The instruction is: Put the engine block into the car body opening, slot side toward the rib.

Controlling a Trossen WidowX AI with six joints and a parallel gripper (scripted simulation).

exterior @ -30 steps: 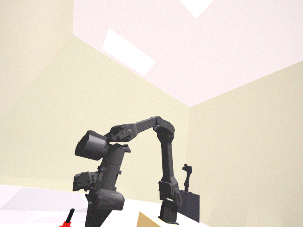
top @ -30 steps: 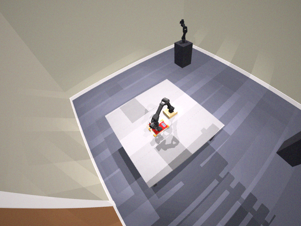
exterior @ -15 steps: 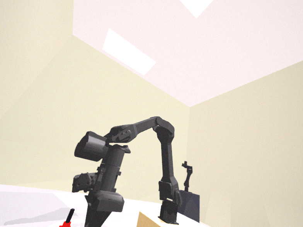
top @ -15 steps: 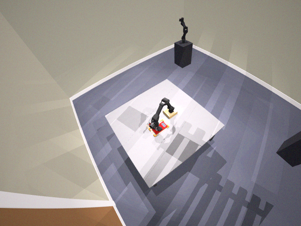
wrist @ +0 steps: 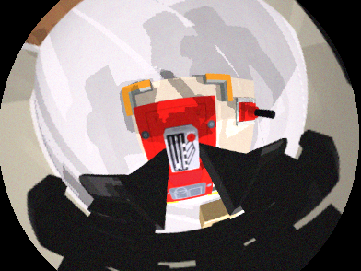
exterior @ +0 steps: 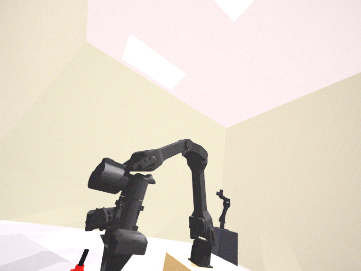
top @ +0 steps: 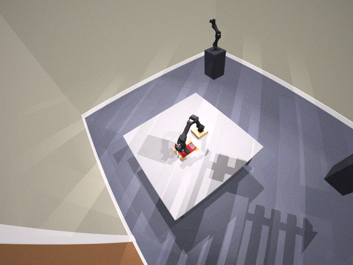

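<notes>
The grey engine block is 1 cm below my gripper tip.
</notes>
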